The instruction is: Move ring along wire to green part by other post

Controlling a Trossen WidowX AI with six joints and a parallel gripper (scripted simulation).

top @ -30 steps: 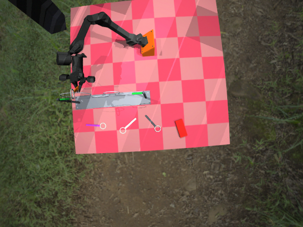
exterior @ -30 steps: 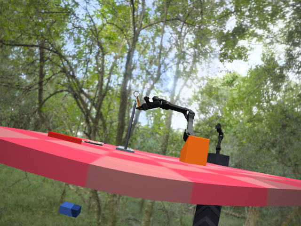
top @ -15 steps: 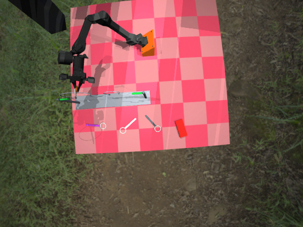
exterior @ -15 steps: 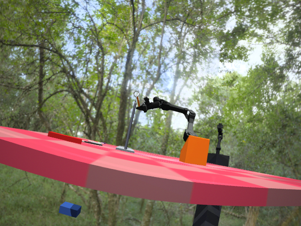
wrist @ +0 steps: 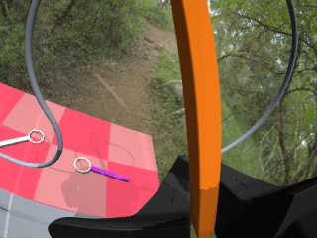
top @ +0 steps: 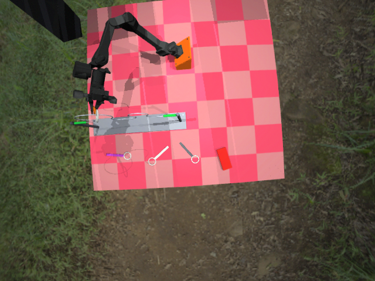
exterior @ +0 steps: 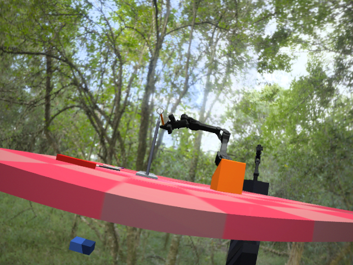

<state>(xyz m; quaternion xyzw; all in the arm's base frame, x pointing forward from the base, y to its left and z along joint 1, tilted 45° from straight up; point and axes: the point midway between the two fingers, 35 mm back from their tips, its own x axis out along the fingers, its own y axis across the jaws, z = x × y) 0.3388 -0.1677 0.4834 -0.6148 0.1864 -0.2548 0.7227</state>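
Now: the ring with orange handle 70 mm above my gripper tip, 50 mm to the left of it and 10 mm ahead of it. From my gripper tip the other things lie so: blue block (840 mm below, 340 mm ahead, 220 mm to the left); red block (610 mm to the left, 380 mm ahead, 350 mm below).
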